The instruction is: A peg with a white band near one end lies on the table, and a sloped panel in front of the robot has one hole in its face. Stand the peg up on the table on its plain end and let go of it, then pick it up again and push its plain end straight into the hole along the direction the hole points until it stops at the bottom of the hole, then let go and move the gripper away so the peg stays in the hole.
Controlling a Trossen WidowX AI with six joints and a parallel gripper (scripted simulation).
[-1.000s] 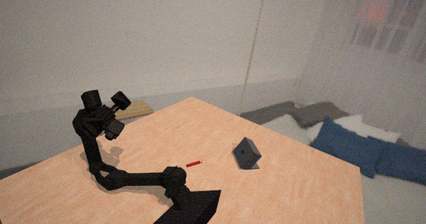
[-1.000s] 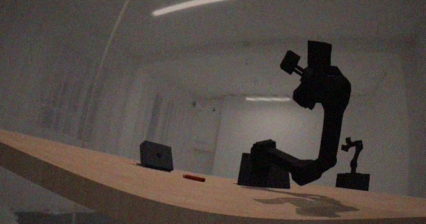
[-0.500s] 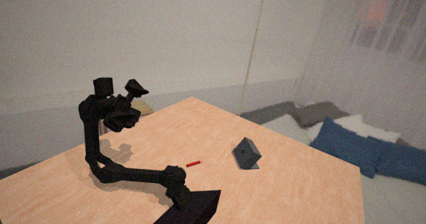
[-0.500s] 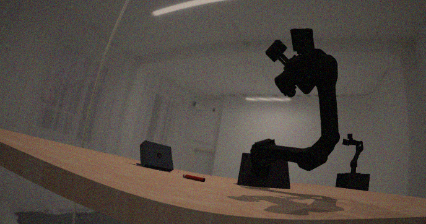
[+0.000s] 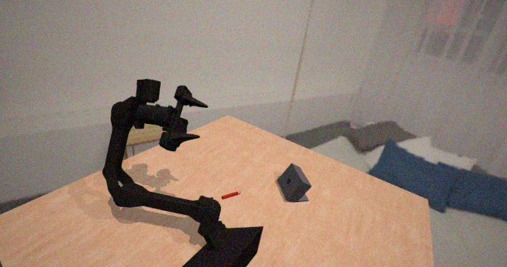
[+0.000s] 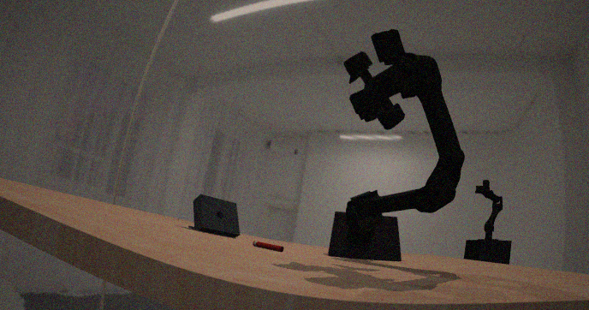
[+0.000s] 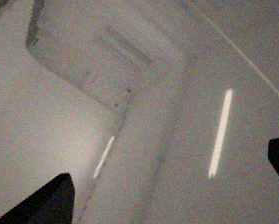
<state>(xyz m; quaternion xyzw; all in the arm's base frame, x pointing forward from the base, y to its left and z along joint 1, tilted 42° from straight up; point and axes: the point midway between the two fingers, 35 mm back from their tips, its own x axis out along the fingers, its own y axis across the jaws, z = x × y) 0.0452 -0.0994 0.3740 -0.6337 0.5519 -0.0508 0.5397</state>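
Now: gripper tip 390 mm above the red peg, 190 mm short of it and 10 mm to the left of it. Also, from my gripper tip: sloped panel (380 mm ahead, 350 mm below, 180 mm to the right).
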